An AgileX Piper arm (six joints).
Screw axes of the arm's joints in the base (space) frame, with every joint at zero. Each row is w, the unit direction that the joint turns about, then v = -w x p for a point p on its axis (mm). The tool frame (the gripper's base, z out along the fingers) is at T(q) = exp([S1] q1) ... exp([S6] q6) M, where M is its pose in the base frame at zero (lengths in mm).
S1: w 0 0 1 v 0 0 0
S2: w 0 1 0 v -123 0 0
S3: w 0 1 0 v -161.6 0 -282.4
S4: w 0.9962 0 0.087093 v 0 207.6 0
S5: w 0 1 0 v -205.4 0 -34.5
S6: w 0.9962 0 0.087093 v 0 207.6 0
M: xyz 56.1 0 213.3 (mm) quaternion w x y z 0.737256 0 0.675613 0
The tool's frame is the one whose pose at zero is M.
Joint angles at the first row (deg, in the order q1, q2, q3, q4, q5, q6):
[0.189 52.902 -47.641 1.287 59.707 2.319]
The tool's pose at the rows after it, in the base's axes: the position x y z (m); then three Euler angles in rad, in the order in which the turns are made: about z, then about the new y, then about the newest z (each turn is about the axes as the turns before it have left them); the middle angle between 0 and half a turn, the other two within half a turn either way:
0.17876 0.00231 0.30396 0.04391 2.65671 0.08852
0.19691 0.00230 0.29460 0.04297 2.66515 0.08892
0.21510 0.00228 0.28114 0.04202 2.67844 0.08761
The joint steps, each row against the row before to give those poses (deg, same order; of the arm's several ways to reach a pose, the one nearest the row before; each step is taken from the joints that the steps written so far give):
[0.000 5.452 -0.868 0.000 -2.311 0.000]
[-0.001 4.185 -0.376 0.001 -3.326 -0.001]
[0.000 4.486 -0.001 0.000 -3.725 -0.106]

